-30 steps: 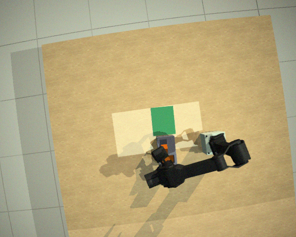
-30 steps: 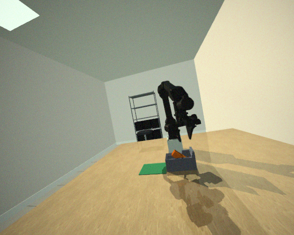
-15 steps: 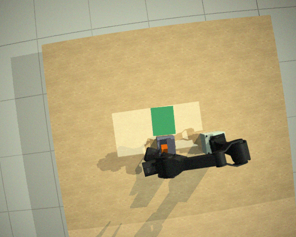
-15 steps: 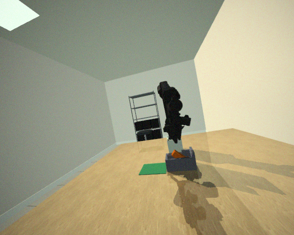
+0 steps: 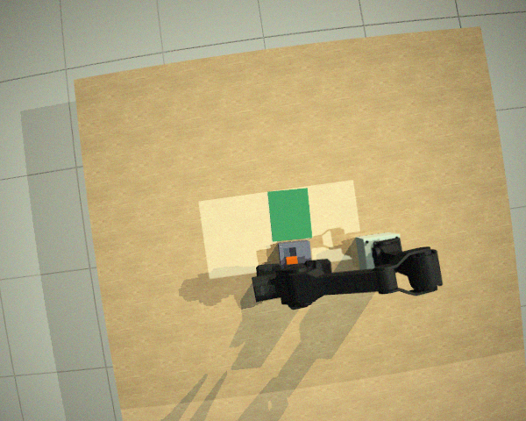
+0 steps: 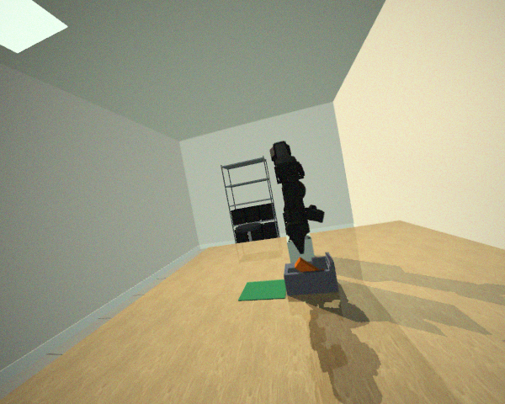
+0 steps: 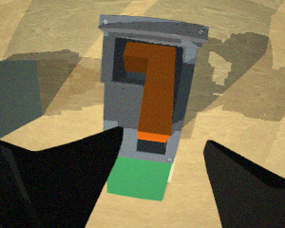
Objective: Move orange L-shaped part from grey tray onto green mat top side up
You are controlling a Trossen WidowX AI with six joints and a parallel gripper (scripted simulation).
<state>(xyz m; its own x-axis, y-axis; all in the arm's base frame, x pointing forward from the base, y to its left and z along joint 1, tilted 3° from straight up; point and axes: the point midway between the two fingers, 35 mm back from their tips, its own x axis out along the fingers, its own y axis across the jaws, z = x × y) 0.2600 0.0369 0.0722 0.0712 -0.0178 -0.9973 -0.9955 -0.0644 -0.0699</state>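
My gripper tip is now 2 cm past the orange L-shaped part, 3 cm to the right of it and 8 cm above it. From my gripper tip the other things lie so: green mat 1 cm behind, 15 cm to the right, 14 cm below.
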